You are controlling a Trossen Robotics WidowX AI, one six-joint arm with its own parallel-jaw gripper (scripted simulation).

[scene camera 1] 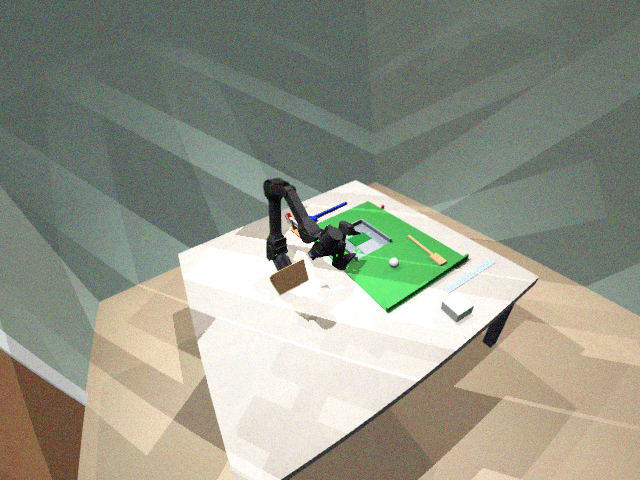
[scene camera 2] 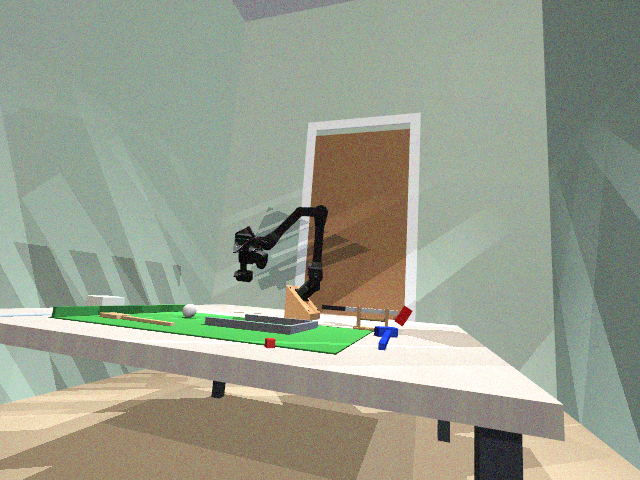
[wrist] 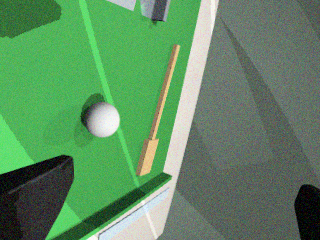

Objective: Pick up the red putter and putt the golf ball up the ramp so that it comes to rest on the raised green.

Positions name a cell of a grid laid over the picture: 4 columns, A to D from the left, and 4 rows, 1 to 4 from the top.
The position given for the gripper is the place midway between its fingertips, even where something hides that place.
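Note:
Scene camera 1: green mat (scene camera 1: C3), grey-walled frame (scene camera 1: C2). Scene camera 2: gripper (scene camera 2: B3), open, holding nothing; grey-walled frame (scene camera 2: B3); green mat (scene camera 2: C3). Wrist view: white golf ball (wrist: B2), green mat (wrist: A2), gripper (wrist: C4).

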